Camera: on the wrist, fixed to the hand. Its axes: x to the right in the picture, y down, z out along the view.
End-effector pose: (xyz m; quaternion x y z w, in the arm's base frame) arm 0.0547 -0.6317 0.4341 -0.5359 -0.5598 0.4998 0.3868
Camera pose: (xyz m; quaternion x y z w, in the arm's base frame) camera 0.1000 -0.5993 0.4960 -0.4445 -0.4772 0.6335 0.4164
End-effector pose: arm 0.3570 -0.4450 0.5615 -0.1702 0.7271 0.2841 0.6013
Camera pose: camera 0.3364 -0.5222 0.5382 -0.0254 0.7261 0.1874 0.6611
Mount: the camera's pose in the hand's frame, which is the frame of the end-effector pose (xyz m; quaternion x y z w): 0.0199 -0.0530 -0.0610 0.1673 -0.0688 0.0300 0.9831
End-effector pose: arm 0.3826 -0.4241 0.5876 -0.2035 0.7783 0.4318 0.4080
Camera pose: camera 0.3784 -0.5034 0.5626 -0.0787 0.8153 0.3205 0.4757
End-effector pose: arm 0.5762 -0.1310 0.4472 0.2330 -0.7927 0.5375 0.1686
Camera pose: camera 0.5898 -0.0946 0.5208 0.2705 -0.7079 0.6500 0.0561
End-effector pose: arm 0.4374 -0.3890 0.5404 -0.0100 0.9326 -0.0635 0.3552
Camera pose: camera 0.3806 -0.4360 0.5790 0.0732 0.8820 -0.2071 0.4169
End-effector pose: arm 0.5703 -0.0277 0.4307 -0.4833 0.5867 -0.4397 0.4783
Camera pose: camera 0.5164 -0.0518 0.4893 -0.4078 0.4848 -0.4828 0.6046
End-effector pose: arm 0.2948 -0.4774 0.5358 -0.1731 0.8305 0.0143 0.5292
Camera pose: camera 0.2500 -0.5452 0.5535 -0.0557 0.7876 -0.0971 0.6059
